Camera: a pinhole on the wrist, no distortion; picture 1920 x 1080 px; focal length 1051.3 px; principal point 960.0 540.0 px. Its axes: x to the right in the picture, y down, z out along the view. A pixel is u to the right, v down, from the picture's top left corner.
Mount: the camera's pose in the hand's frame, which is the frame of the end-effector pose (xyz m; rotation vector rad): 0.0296 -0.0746 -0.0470 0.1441 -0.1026 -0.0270
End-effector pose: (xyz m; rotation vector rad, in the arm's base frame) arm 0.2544 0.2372 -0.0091 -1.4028 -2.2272 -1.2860
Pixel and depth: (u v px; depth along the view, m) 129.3 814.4 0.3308
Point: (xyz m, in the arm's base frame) 0.4379 0.2692 -0.3338
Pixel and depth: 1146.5 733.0 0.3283
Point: 0.2485 0.4821 -0.1867
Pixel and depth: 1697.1 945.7 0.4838
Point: 0.2361 0.8161 -0.1005
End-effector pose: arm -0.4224 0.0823 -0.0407 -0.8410 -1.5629 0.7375
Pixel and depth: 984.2 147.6 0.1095
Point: -0.4941 0.0274 0.0704
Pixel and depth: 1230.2 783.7 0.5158
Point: -0.9220 0.1519 -0.0250
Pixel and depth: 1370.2 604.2 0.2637
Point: -0.6660 0.1140 0.0655
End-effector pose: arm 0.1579 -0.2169 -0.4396 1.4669 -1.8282 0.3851
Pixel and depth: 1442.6 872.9 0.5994
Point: -0.0914 -0.7683 -0.6668
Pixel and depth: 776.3 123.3 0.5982
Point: 0.3506 -0.5535 -0.9583
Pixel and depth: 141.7 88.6 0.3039
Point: 0.3196 -0.2538 -0.8014
